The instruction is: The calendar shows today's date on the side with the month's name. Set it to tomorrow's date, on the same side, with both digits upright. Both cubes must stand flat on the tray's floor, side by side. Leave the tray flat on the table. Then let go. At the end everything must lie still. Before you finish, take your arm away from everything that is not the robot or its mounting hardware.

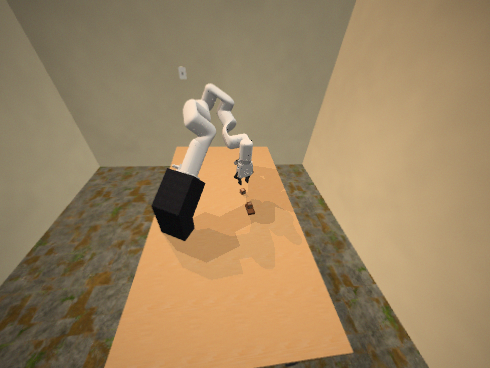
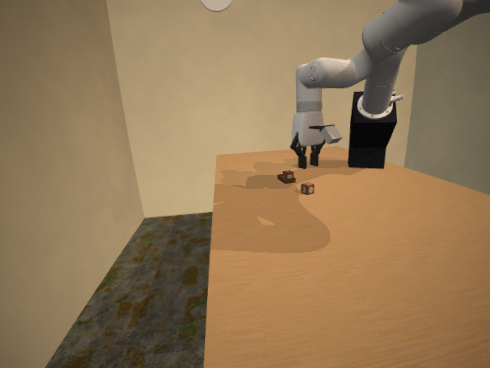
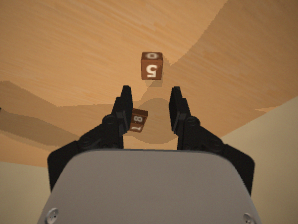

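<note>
Right now my hand is 9 cm above the brown digit cube.
</note>
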